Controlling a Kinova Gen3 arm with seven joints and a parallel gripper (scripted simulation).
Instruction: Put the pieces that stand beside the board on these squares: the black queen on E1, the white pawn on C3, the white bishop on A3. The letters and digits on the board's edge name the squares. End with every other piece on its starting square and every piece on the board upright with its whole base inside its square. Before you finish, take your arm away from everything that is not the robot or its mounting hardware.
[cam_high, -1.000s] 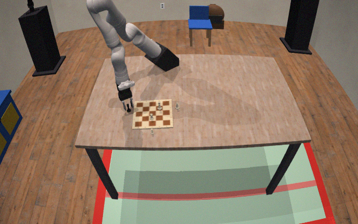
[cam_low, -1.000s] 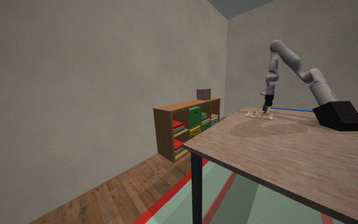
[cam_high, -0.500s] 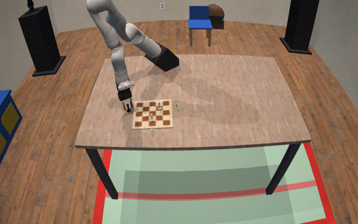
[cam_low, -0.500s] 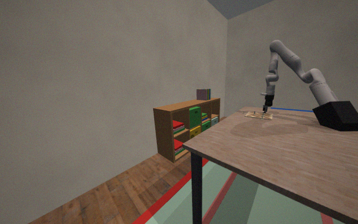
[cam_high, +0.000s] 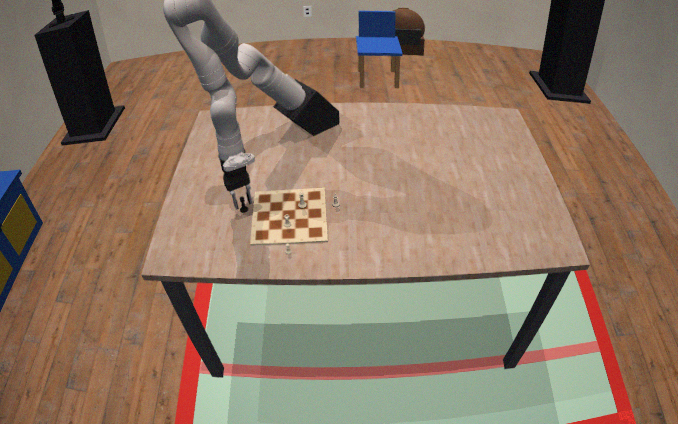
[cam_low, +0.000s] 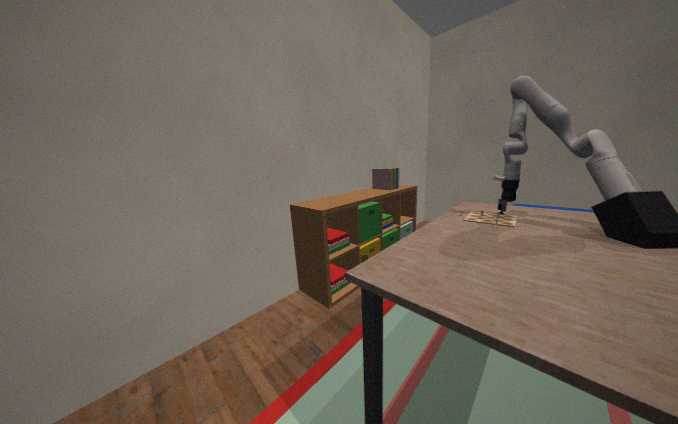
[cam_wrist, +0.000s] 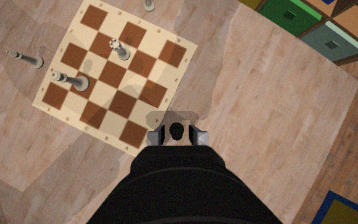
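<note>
The black queen lies 10 mm below my hand. The rest, counted from my hand: white pawn 170 mm ahead, 150 mm to the left, 30 mm below; chessboard 30 mm ahead, 140 mm to the left, 40 mm below.
</note>
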